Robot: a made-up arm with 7 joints. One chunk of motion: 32 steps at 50 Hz.
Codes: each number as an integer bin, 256 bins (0 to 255) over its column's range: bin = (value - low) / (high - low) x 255, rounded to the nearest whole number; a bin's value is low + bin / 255 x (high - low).
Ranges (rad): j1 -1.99..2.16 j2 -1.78..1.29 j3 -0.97..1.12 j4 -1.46..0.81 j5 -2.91..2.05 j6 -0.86..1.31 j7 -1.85..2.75
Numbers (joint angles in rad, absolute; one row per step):
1: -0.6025 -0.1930 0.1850 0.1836 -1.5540 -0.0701 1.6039
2: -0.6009 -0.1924 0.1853 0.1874 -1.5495 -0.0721 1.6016
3: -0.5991 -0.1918 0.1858 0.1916 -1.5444 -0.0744 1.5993
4: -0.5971 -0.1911 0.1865 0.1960 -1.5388 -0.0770 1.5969
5: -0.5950 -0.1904 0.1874 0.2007 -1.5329 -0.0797 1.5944
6: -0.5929 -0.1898 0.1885 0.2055 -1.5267 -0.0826 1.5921
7: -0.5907 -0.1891 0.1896 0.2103 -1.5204 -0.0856 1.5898
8: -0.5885 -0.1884 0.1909 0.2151 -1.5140 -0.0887 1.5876
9: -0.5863 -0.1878 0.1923 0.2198 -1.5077 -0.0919 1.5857
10: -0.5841 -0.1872 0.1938 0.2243 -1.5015 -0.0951 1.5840
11: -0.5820 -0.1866 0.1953 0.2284 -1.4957 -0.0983 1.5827
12: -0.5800 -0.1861 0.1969 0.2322 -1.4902 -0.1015 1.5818
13: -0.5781 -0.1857 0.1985 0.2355 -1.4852 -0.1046 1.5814
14: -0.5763 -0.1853 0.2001 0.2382 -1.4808 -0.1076 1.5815
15: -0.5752 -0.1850 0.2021 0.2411 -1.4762 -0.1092 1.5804
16: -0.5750 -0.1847 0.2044 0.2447 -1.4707 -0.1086 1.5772
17: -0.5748 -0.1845 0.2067 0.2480 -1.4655 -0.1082 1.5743
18: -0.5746 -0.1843 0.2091 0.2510 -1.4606 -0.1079 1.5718
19: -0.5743 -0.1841 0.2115 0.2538 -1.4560 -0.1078 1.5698
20: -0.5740 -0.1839 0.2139 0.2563 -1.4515 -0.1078 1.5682
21: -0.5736 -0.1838 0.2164 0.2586 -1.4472 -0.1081 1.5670
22: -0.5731 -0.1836 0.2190 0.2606 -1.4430 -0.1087 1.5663
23: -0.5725 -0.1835 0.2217 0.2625 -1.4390 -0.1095 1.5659
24: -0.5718 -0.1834 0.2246 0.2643 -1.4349 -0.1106 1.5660
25: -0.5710 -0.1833 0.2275 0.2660 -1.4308 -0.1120 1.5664
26: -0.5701 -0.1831 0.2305 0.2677 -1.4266 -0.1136 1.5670
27: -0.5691 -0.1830 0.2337 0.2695 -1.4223 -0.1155 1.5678
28: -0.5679 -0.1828 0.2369 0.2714 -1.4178 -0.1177 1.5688
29: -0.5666 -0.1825 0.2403 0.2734 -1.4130 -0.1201 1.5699
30: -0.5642 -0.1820 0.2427 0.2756 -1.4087 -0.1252 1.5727
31: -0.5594 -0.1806 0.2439 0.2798 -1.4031 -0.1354 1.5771
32: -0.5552 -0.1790 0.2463 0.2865 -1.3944 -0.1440 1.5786
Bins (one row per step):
1: 85 132 141 185 70 93 191
2: 85 132 141 185 70 93 191
3: 85 132 141 186 70 92 191
4: 86 132 141 186 70 92 191
5: 86 132 141 187 71 92 191
6: 86 132 141 187 71 91 191
7: 86 132 141 188 71 91 191
8: 86 132 142 188 72 91 191
9: 86 132 142 189 72 90 190
10: 86 132 142 189 72 90 190
11: 87 132 142 190 73 90 190
12: 87 132 142 190 73 89 190
13: 87 132 143 190 73 89 190
14: 87 132 143 191 73 88 190
15: 87 132 143 191 74 88 190
16: 87 133 143 191 74 88 190
17: 87 133 144 192 74 88 190
18: 87 133 144 192 75 88 190
19: 87 133 144 193 75 88 190
20: 87 133 144 193 75 88 189
21: 87 133 145 193 75 88 189
22: 87 133 145 193 75 88 189
23: 87 133 145 193 76 88 189
24: 87 133 146 194 76 88 189
25: 87 133 146 194 76 88 189
26: 87 133 146 194 76 88 189
27: 87 133 147 194 76 87 189
28: 87 133 147 194 77 87 190
29: 87 133 148 195 77 87 190
30: 88 133 148 195 77 86 190
31: 88 133 148 195 77 85 190
32: 88 133 148 196 78 84 190

